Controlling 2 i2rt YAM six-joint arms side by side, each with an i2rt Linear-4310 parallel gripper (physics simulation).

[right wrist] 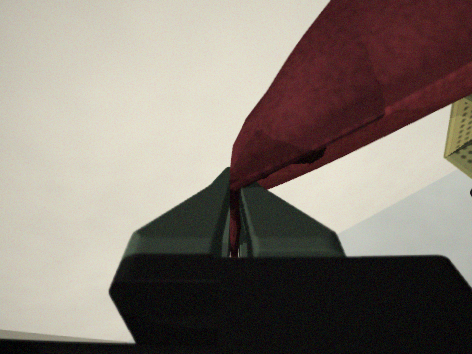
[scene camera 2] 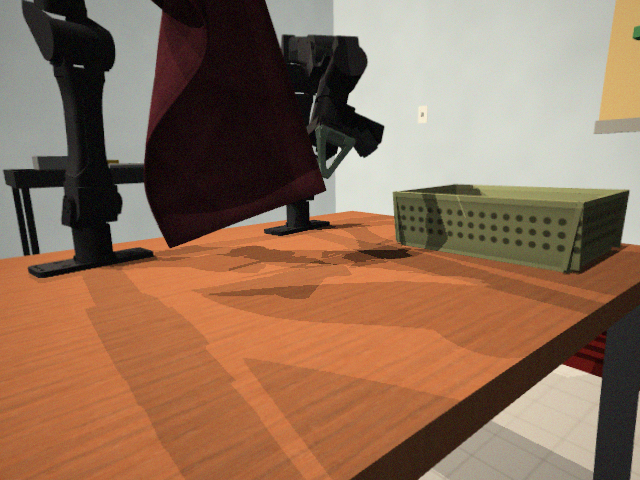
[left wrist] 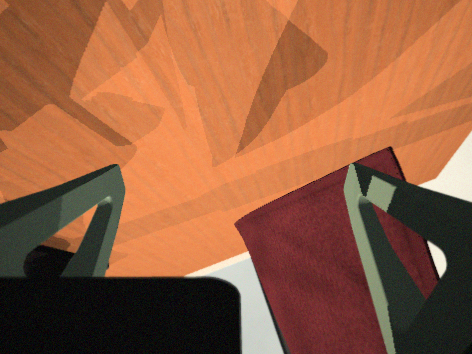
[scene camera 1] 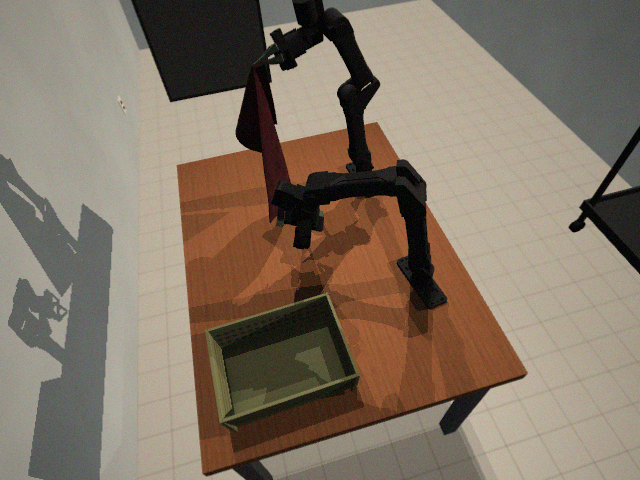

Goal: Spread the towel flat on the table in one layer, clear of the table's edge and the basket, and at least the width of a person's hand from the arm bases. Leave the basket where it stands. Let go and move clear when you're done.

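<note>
The dark red towel [scene camera 1: 271, 139] [scene camera 2: 232, 129] [left wrist: 300, 260] [right wrist: 340, 80] hangs in folds in the air, its lower edge above the wooden table [scene camera 1: 222, 284] [scene camera 2: 310, 413]. My right gripper [scene camera 1: 255, 64] [right wrist: 234, 177] is shut on its gathered top, high above the table's far end. My left gripper [scene camera 1: 299, 223] [scene camera 2: 326, 173] [left wrist: 234, 176] is open beside the towel's lower part; in the left wrist view the towel passes behind its right-hand finger, not between the tips. The olive basket [scene camera 1: 289, 400] [scene camera 2: 485, 227] [right wrist: 462, 125] stands upright on the table, at the near left in scene camera 1.
The left arm's base [scene camera 1: 434, 297] [scene camera 2: 305, 225] and the right arm's base [scene camera 2: 139, 254] stand along the table's right side in scene camera 1. A wall runs beyond the table's left edge there. A dark cart [scene camera 1: 615, 200] stands on the floor at the far right.
</note>
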